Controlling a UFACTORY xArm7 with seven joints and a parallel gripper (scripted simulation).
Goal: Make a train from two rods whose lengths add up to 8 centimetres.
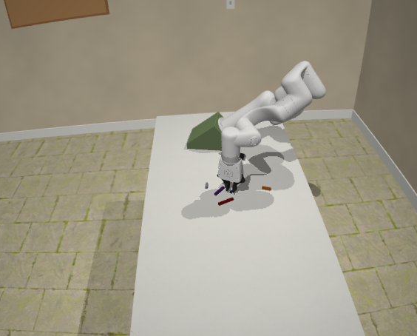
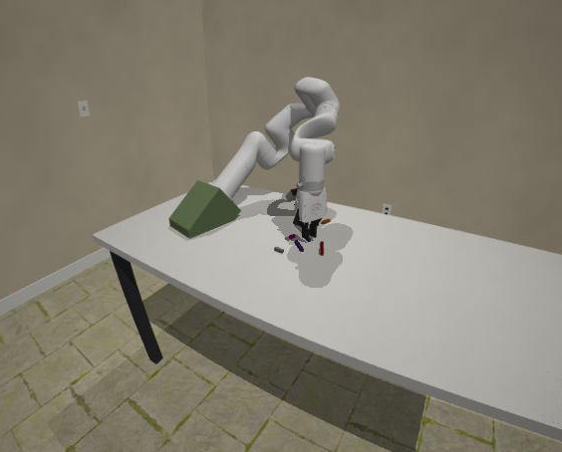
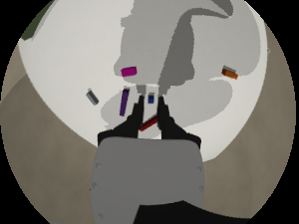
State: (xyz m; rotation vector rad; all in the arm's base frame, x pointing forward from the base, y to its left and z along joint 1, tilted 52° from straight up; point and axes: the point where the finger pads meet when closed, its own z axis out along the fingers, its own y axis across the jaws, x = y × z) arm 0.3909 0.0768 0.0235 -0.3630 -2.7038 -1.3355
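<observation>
My gripper is now 3 cm above the blue rod. Round my hand: red rod 6 cm ahead, 2 cm to the right, 3 cm below; magenta rod 6 cm behind, 2 cm to the right, 3 cm below; purple rod 5 cm to the right, 3 cm below.
</observation>
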